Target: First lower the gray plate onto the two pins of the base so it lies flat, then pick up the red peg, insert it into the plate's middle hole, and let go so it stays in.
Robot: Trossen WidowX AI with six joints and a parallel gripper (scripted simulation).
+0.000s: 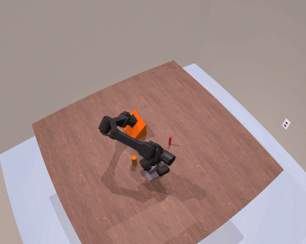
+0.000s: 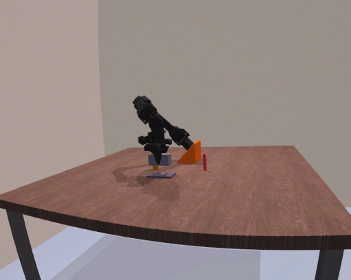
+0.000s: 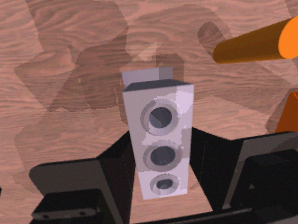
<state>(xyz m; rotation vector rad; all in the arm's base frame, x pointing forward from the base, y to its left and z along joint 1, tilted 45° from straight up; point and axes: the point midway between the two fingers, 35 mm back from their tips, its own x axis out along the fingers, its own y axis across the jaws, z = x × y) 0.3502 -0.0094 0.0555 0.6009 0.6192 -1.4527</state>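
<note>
Now: the base 5 cm below my gripper tip. From my gripper tip the other things lie so: gray plate: 3 cm above; red peg: 18 cm to the left, 12 cm behind, 2 cm below; orange cylinder: 11 cm behind, 7 cm to the right, 2 cm below.
</note>
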